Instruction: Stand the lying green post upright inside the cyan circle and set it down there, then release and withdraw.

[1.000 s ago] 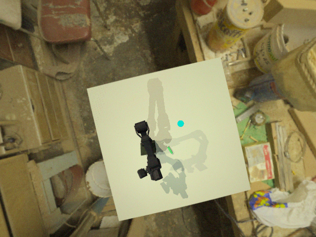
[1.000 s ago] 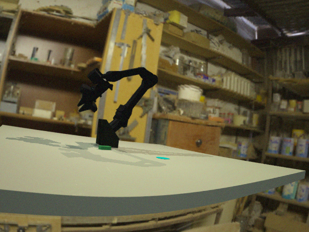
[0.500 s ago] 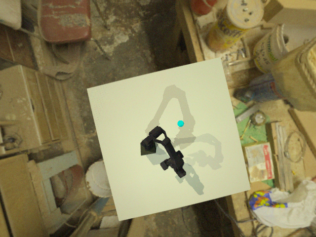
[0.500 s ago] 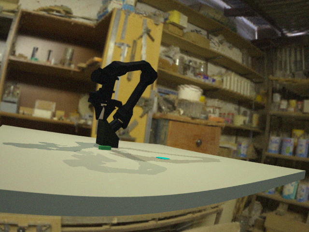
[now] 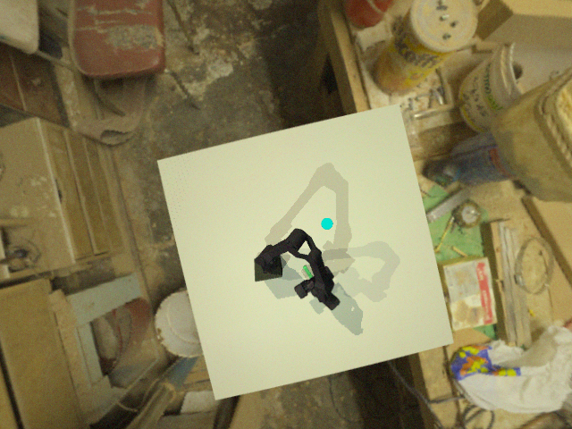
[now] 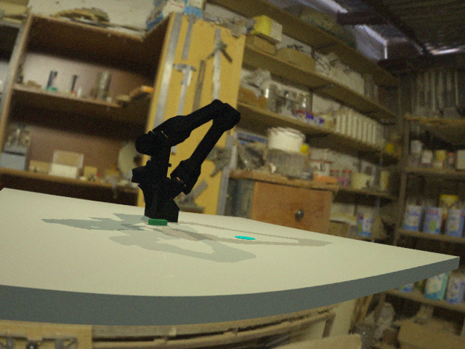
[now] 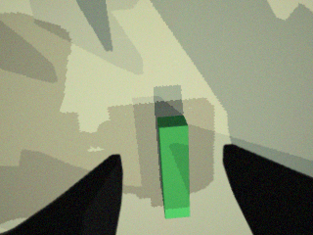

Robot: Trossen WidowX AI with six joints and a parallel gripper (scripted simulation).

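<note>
The green post lies 1 cm behind my gripper tip, 3 cm to the left of it and 3 cm below it. Also, from my gripper tip: cyan circle 17 cm ahead, 22 cm to the left, 4 cm below.
</note>
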